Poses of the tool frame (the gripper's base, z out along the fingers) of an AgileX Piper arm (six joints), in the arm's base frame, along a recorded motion.
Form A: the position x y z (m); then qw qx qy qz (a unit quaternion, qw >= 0).
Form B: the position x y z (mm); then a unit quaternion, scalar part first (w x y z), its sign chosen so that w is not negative. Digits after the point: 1 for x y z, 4 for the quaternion.
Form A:
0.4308 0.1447 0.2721 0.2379 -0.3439 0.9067 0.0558
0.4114 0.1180 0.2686 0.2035 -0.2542 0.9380 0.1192
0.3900 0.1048 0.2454 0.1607 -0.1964 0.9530 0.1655
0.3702 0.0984 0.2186 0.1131 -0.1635 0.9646 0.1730
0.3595 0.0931 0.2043 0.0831 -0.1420 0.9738 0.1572
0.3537 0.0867 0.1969 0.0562 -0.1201 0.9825 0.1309
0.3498 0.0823 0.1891 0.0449 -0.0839 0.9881 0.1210
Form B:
430.8 144.7 272.1 0.2379 -0.3439 0.9067 0.0558
411.4 118.0 268.6 0.2035 -0.2542 0.9380 0.1192
390.0 104.8 245.4 0.1607 -0.1964 0.9530 0.1655
370.2 98.4 218.6 0.1131 -0.1635 0.9646 0.1730
359.5 93.1 204.3 0.0831 -0.1420 0.9738 0.1572
353.7 86.7 196.9 0.0562 -0.1201 0.9825 0.1309
349.8 82.3 189.1 0.0449 -0.0839 0.9881 0.1210

